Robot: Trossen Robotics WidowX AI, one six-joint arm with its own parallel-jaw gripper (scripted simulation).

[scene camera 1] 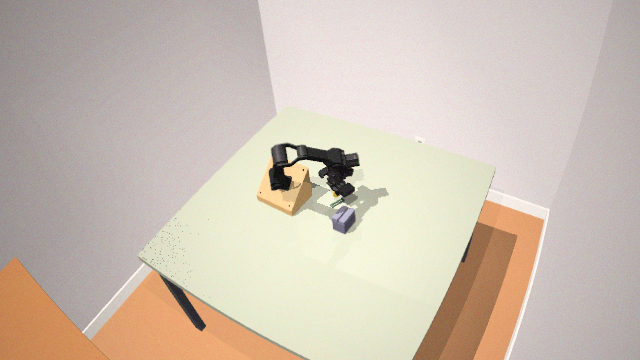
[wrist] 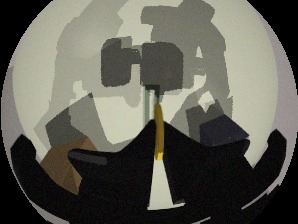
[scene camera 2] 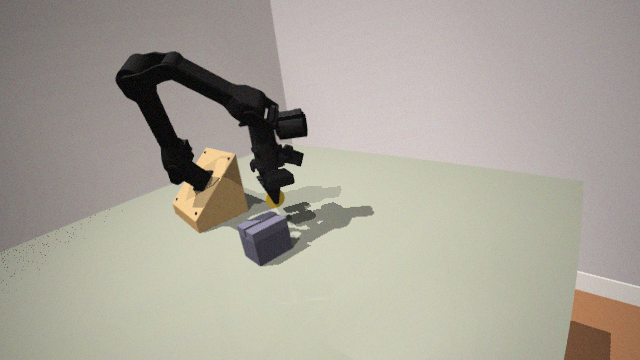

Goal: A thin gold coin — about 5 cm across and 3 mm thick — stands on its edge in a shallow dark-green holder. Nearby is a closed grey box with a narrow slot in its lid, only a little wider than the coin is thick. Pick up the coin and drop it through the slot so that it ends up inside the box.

The gripper (scene camera 2: pixel 276 203) carries a gold coin.
The gripper also shows in the wrist view (wrist: pixel 155 123).
